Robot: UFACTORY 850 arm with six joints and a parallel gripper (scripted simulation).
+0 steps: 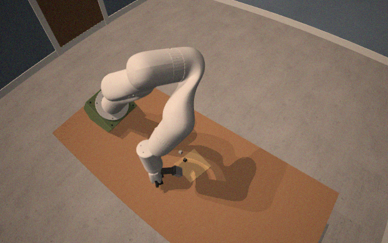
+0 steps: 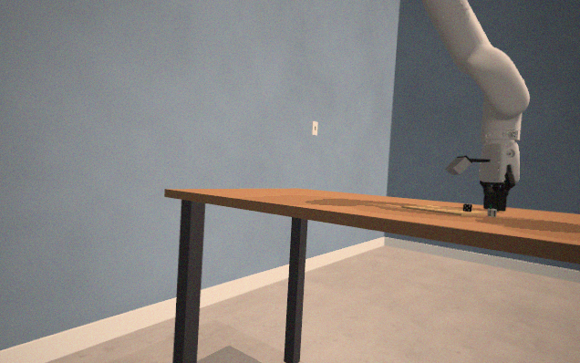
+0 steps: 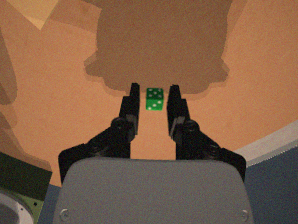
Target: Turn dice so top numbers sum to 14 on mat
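Now: the green die 10 mm below my hand. From my hand the other things lie so: white die 190 mm to the left, 10 mm below; black die 160 mm to the left, 50 mm ahead, 10 mm below; mat 160 mm to the left, 90 mm ahead, 20 mm below.
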